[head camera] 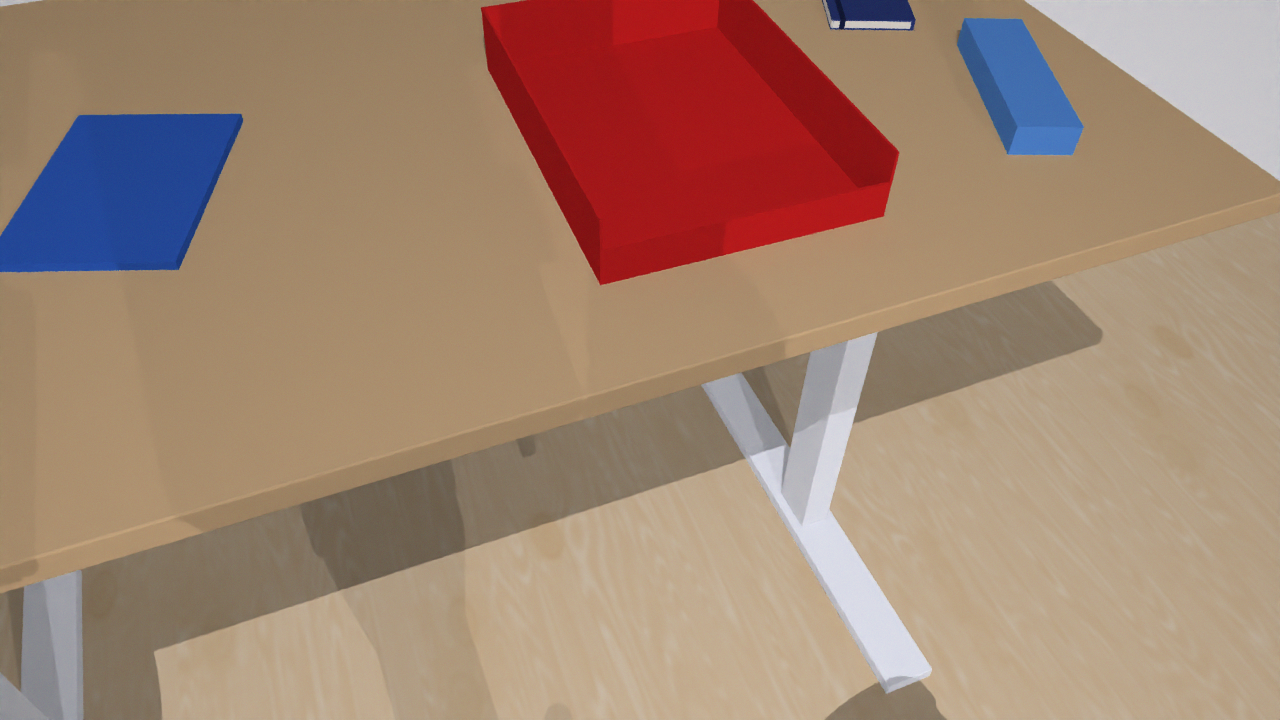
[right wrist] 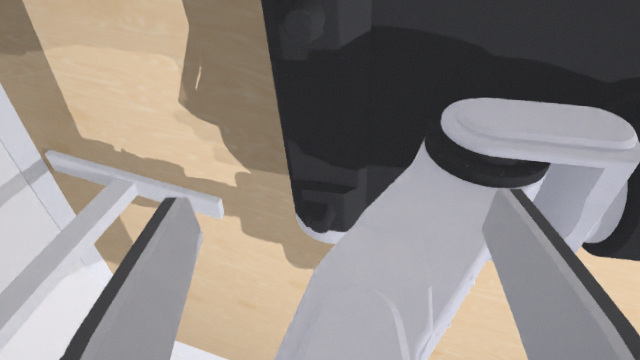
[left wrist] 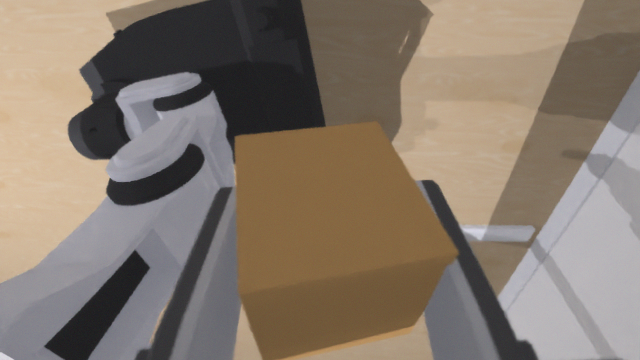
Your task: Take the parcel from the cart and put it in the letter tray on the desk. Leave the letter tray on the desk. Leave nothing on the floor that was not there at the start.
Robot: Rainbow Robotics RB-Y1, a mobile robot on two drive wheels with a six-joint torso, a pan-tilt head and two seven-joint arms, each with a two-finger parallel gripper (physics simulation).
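Frame: origin at the robot's base, x right, y ahead, z up, level; millimetres.
Where they show: left gripper, fingertip midpoint: [left wrist: 327,202]; right gripper, fingertip midpoint: [right wrist: 341,213].
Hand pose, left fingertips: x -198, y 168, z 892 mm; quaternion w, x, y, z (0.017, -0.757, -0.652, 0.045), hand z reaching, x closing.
Note:
After its pixels a point has its place.
The brown box-shaped parcel [left wrist: 340,210] {x -216, y 175, z 917 mm} is between the fingers of my left gripper [left wrist: 327,202] {x -198, y 168, z 892 mm}, which is shut on it. In the left wrist view it hangs over the floor beside my black base. The red letter tray [head camera: 742,232] {x 436, y 326, z 970 mm} stands on the wooden desk [head camera: 358,358] {x 127, y 371, z 950 mm}, near its front edge, right of the middle in the head view; no object shows inside it. My right gripper [right wrist: 341,213] {x 203, y -113, z 553 mm} is open, with no object between its fingers. Neither gripper shows in the head view. The cart does not show in the head view.
A flat blue folder or book [head camera: 125,192] {x 27, y 648, z 958 mm} lies left of the tray. A light blue block [head camera: 1024,85] {x 786, y 357, z 980 mm} and a dark blue notebook [head camera: 868,13] {x 778, y 565, z 962 mm} lie to its right. White desk legs [head camera: 827,429] {x 806, y 505, z 297 mm} [right wrist: 140,187] stand below the desk. My black base [left wrist: 270,75] {x -40, y -25, z 191 mm} [right wrist: 340,100] {x 52, y -34, z 191 mm} is beside the arms.

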